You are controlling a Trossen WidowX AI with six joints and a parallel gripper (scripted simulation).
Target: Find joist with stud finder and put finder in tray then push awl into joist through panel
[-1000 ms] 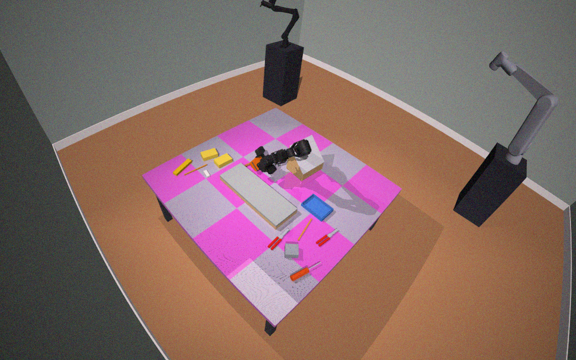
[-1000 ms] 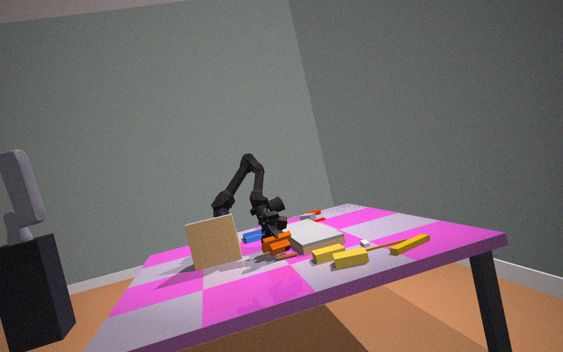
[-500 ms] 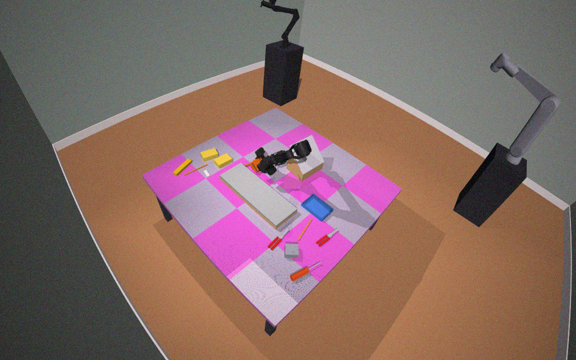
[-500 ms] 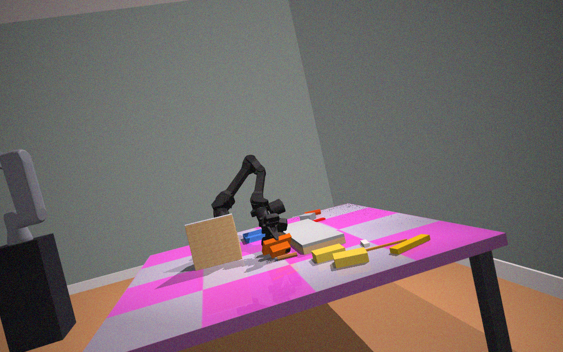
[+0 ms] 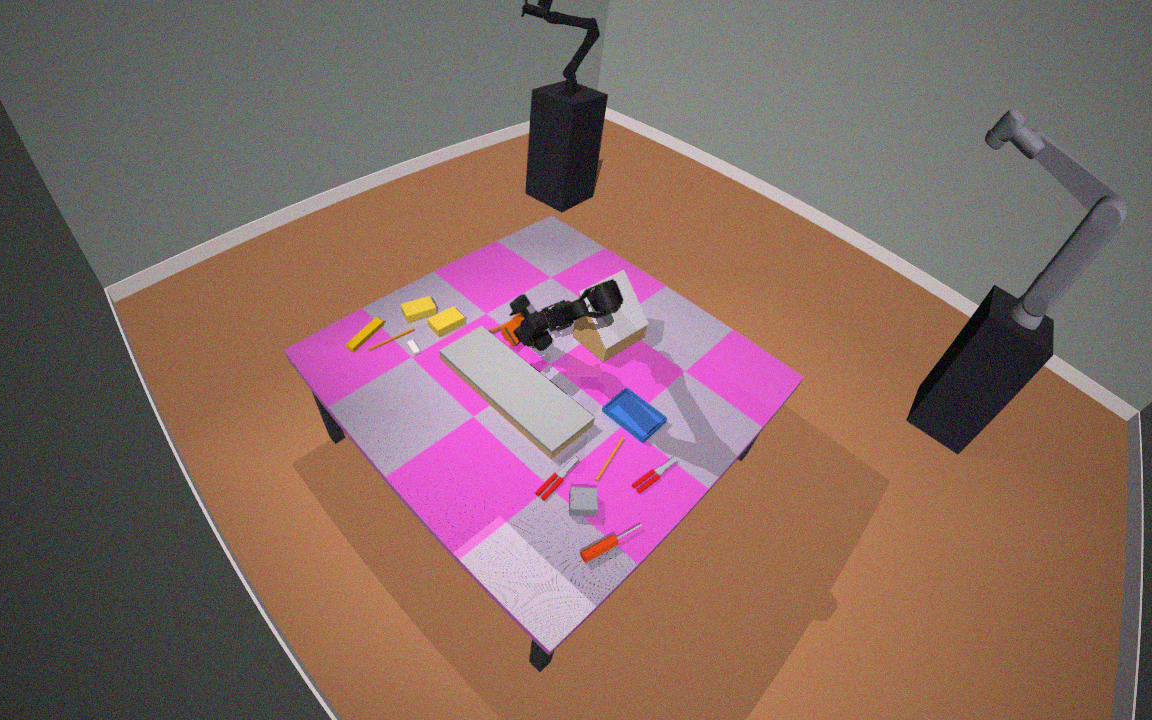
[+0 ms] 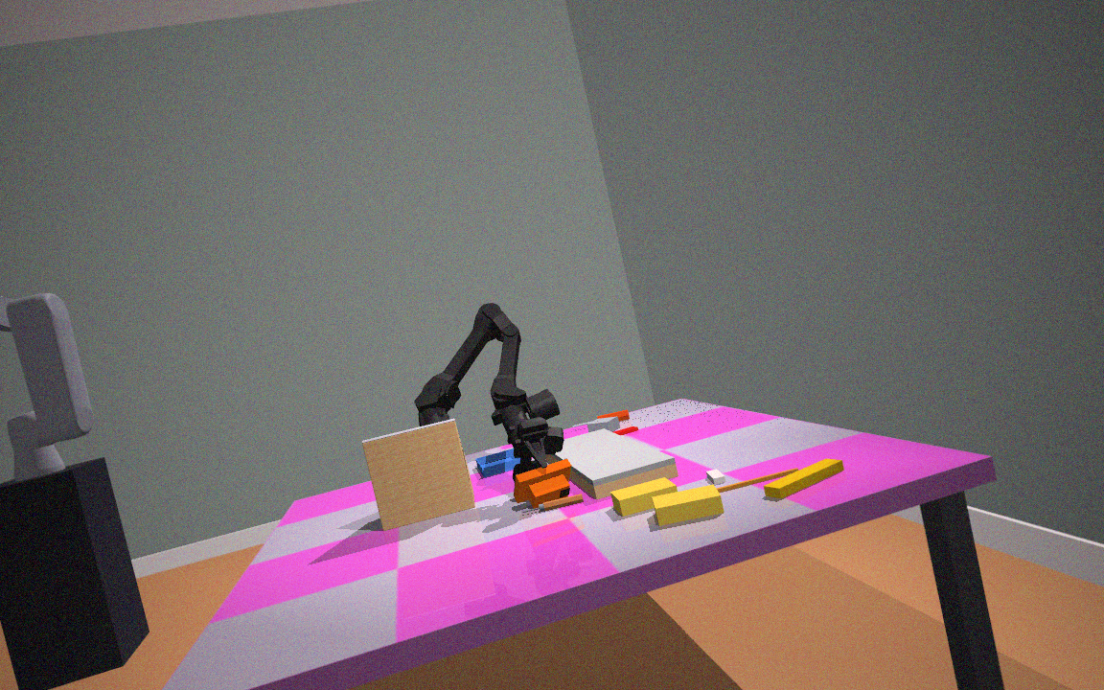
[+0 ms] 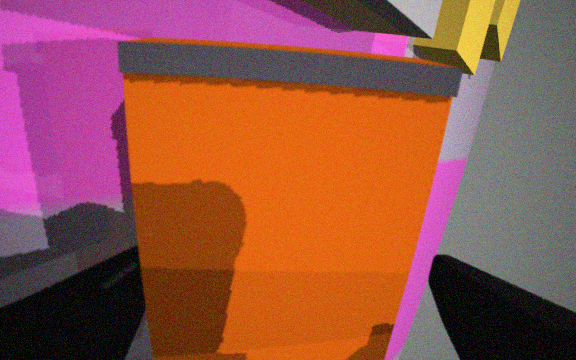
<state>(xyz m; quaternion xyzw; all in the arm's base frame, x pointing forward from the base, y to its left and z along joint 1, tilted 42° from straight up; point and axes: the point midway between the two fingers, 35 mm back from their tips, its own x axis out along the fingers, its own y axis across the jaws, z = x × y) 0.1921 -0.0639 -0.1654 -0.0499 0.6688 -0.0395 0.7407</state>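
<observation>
My gripper tip is now 4 cm short of the square indicator, 2 cm to the left of it and 3 cm above it. From my gripper tip the other things lie so: brown-handled awl 1 cm behind, 5 cm to the right, 4 cm below; small white block 30 cm ahead, 20 cm to the right, 4 cm below; orange stud finder 2 cm ahead, 2 cm to the right, 2 cm below.
</observation>
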